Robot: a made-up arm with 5 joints. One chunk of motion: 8 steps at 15 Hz.
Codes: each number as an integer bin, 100 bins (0 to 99) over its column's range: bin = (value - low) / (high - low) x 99, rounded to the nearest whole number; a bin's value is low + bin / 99 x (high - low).
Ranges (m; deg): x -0.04..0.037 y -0.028..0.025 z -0.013..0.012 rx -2.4..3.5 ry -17.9..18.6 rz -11..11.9
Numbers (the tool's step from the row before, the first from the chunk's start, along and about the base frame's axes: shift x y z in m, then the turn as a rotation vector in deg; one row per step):
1: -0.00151 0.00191 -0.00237 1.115 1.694 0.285
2: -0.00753 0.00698 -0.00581 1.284 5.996 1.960
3: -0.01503 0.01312 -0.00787 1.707 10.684 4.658
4: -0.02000 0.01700 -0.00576 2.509 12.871 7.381
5: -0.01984 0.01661 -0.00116 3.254 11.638 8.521
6: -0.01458 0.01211 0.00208 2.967 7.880 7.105
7: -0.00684 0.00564 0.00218 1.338 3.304 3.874
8: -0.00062 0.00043 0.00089 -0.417 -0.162 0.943
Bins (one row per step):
1: 49 56 42 59 53 49
2: 42 65 28 62 65 56
3: 32 77 20 69 78 68
4: 26 84 29 82 83 79
5: 26 83 47 95 80 84
6: 33 75 60 90 70 78
7: 43 63 60 63 58 64
8: 51 53 55 33 48 52

